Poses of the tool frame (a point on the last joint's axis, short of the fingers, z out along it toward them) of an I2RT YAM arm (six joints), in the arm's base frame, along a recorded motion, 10 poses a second.
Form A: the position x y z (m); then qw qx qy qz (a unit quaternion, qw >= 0).
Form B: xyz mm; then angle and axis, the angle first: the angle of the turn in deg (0 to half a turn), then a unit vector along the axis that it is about. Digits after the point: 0 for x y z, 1 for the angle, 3 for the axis.
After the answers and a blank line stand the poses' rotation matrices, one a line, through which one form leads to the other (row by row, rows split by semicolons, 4 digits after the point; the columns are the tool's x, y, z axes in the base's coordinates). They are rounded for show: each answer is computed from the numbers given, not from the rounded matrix.
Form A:
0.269 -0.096 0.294 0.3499 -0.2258 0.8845 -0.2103
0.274 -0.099 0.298 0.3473 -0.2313 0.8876 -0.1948
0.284 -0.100 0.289 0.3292 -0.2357 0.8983 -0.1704
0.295 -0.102 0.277 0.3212 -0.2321 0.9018 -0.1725
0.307 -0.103 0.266 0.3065 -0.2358 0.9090 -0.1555
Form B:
269 -96 294 139.0 -0.241 0.944 -0.224
274 -99 298 139.4 -0.247 0.947 -0.208
284 -100 289 141.6 -0.250 0.951 -0.180
295 -102 277 142.5 -0.245 0.952 -0.182
307 -103 266 144.3 -0.248 0.955 -0.163

-0.6532 -0.2523 0.7140; -0.5466 0.8096 -0.2140; -0.5240 -0.5300 -0.6667
-0.6517 -0.2753 0.7067; -0.5460 0.8171 -0.1852; -0.5265 -0.5065 -0.6828
-0.6721 -0.3113 0.6718; -0.5357 0.8308 -0.1510; -0.5112 -0.4614 -0.7252
-0.6859 -0.3078 0.6594; -0.5294 0.8328 -0.1620; -0.4992 -0.4602 -0.7342
-0.7009 -0.3334 0.6305; -0.5240 0.8404 -0.1382; -0.4839 -0.4272 -0.7638

